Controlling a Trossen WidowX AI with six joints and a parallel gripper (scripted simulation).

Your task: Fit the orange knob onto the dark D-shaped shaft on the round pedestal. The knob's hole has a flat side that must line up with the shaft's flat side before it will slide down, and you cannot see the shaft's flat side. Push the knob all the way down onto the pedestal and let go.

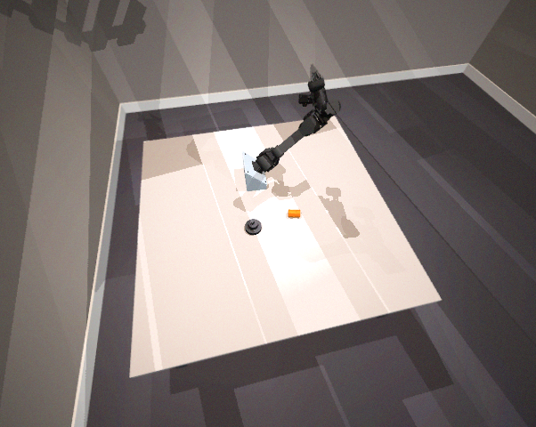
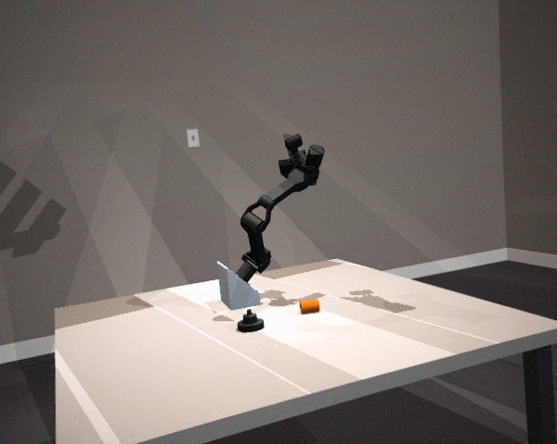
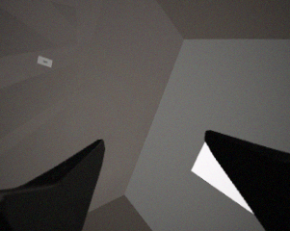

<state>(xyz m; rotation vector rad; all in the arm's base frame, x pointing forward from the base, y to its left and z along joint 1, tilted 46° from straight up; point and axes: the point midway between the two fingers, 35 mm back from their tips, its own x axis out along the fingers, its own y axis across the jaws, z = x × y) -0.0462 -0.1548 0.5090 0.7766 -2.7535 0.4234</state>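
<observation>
The orange knob is 56 cm below my gripper tip, 32 cm ahead of it and 12 cm to the right of it. The rest, counted from my gripper tip: dark round pedestal: 55 cm below, 35 cm to the right, 34 cm ahead.
</observation>
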